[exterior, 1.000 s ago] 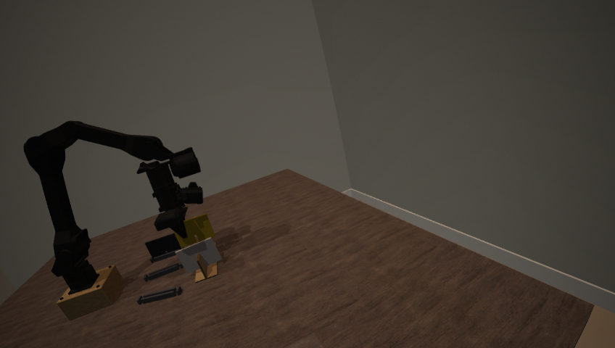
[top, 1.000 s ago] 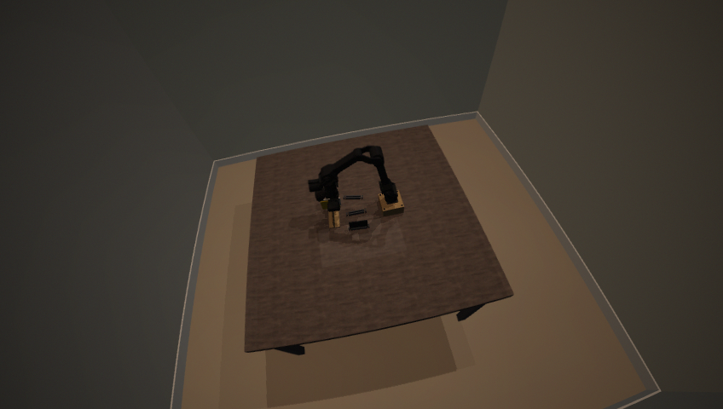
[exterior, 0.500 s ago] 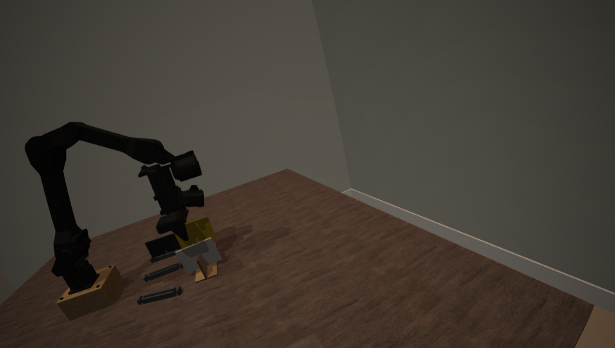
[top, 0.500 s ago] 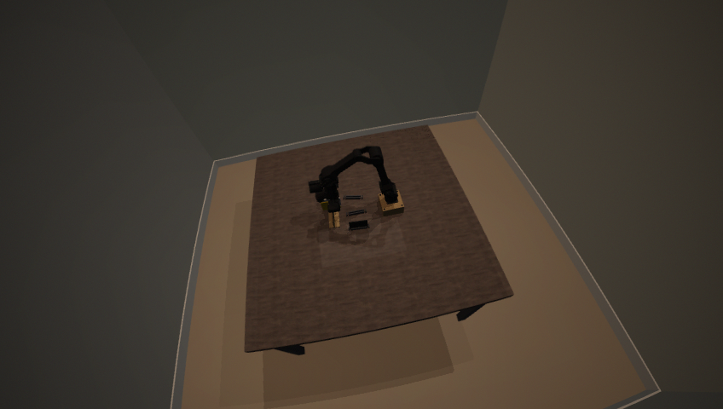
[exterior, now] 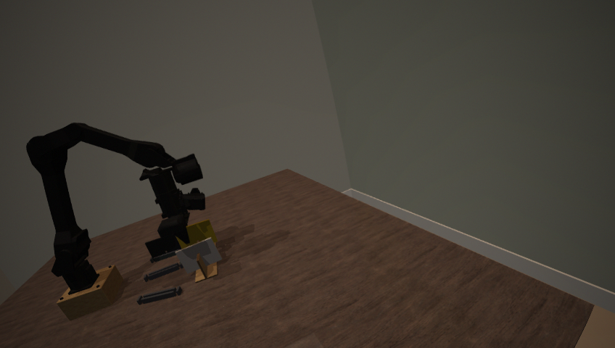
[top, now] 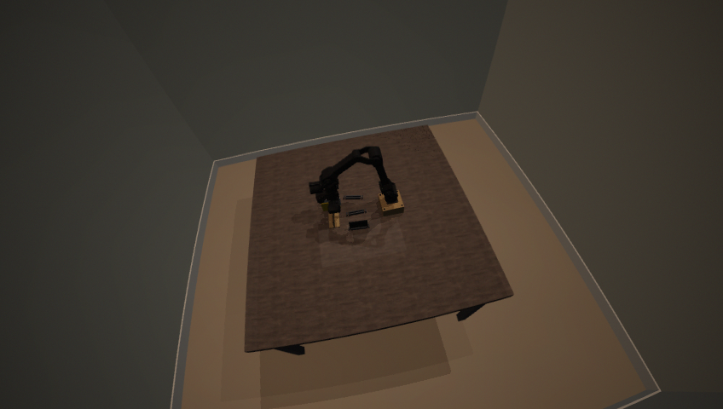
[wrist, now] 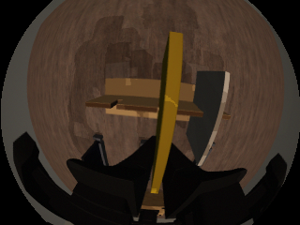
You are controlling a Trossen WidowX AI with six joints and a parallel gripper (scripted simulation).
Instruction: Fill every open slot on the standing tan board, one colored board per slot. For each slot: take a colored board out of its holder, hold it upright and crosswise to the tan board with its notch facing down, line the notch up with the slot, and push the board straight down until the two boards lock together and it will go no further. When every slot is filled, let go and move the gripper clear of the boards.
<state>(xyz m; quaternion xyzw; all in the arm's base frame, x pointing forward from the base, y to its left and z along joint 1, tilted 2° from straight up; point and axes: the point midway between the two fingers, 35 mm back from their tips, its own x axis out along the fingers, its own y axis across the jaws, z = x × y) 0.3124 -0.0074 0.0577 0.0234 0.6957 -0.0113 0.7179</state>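
Right now my gripper tip is 5 cm above the tan board and 3 cm short of it. Also, from my gripper tip: yellow board (3 cm ahead); then dark board (12 cm to the left, 10 cm behind, 4 cm below).
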